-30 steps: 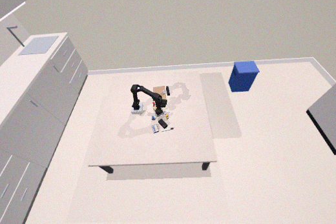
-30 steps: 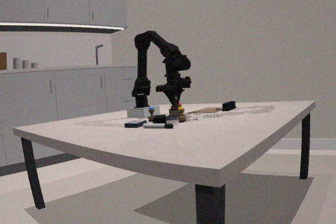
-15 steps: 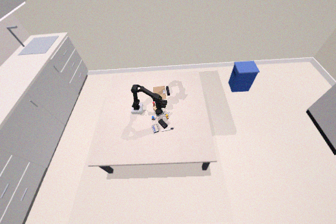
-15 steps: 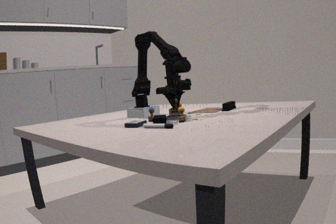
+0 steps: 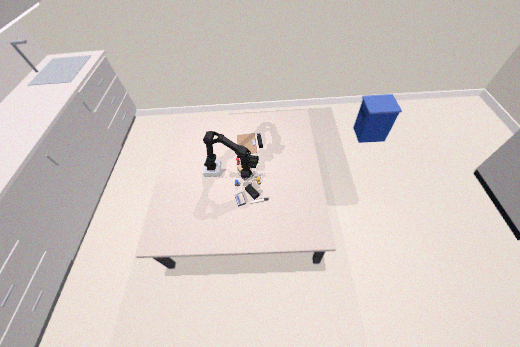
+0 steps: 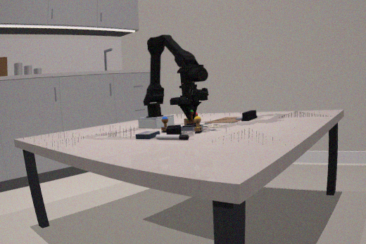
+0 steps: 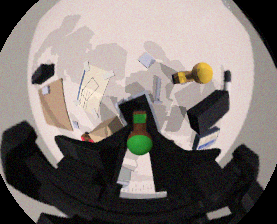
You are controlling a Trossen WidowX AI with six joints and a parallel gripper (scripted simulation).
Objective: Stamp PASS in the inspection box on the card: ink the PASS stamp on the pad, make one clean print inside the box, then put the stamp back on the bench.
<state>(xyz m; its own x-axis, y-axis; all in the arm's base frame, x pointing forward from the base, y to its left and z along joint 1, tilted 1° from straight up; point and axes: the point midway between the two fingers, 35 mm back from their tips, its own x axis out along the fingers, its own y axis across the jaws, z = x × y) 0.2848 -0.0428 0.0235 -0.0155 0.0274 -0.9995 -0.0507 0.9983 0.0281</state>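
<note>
Now: the ink pad 4 cm below my gripper tip. The rest, counted from my gripper tip: green-knobbed stamp: right at my gripper tip; then blue-knobbed stamp: 7 cm behind, 9 cm to the right, 2 cm below; then yellow-knobbed stamp: 9 cm ahead, 7 cm to the right, 2 cm below.
</note>
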